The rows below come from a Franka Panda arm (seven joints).
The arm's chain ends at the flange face. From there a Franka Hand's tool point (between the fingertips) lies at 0.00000 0.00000 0.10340 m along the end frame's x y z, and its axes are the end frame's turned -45 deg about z.
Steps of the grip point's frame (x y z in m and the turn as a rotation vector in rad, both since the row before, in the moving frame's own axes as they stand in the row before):
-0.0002, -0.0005, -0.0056, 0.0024, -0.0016, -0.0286
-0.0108, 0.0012, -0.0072, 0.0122, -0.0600, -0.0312
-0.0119, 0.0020, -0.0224, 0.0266, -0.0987, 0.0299
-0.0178, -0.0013, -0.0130, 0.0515, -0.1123, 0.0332
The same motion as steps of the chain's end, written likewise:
-0.0002, -0.0002, -0.0056, 0.0006, -0.0028, -0.0286
-0.0016, 0.0049, -0.0070, -0.0338, -0.0511, -0.0312
0.0022, 0.0047, -0.0219, -0.0510, -0.0886, 0.0299
-0.0015, 0.0074, -0.0122, -0.0430, -0.1158, 0.0332

